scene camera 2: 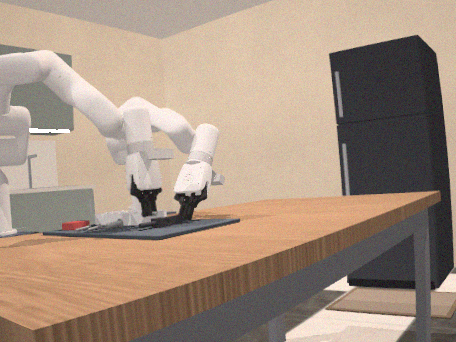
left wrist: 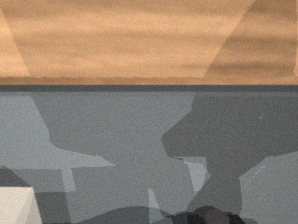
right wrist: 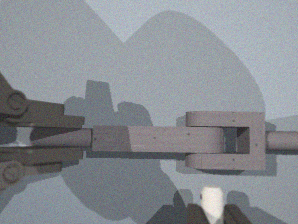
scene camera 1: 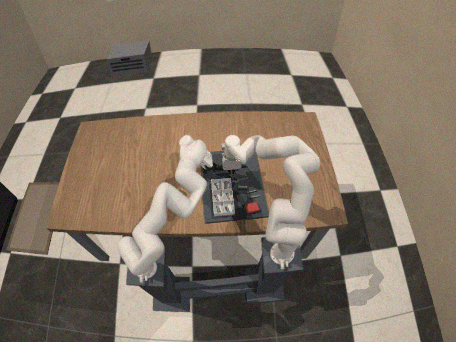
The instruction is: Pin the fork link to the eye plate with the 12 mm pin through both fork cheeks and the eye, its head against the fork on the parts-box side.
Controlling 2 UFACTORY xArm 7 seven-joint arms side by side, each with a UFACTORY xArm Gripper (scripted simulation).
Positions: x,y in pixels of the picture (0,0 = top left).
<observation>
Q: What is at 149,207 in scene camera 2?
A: My right gripper.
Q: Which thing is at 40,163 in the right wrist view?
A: My left gripper.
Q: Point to a dark mat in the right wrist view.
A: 116,70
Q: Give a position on an eye plate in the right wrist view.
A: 101,137
</observation>
